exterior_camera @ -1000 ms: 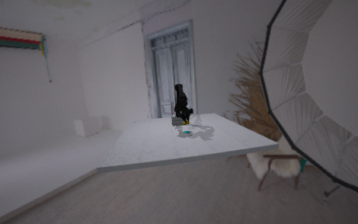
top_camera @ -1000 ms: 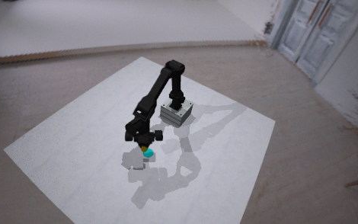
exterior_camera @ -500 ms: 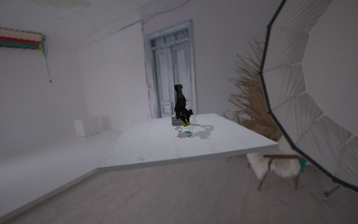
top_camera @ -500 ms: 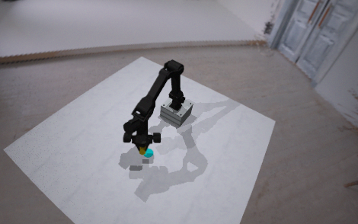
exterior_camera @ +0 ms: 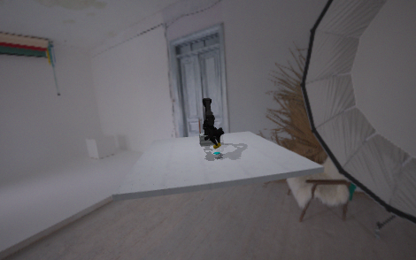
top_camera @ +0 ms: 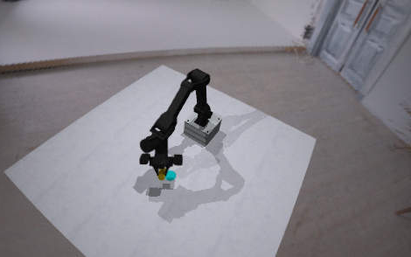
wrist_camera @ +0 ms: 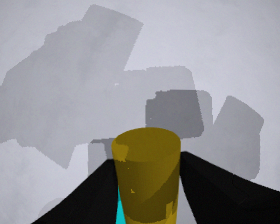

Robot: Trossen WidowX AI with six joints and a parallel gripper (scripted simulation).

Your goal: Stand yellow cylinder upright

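Right now the cyan circle is 90 mm below my gripper tip and 70 mm behind it. Round my gripper tip: yellow tall cylinder 20 mm behind, 10 mm to the right, 10 mm below.
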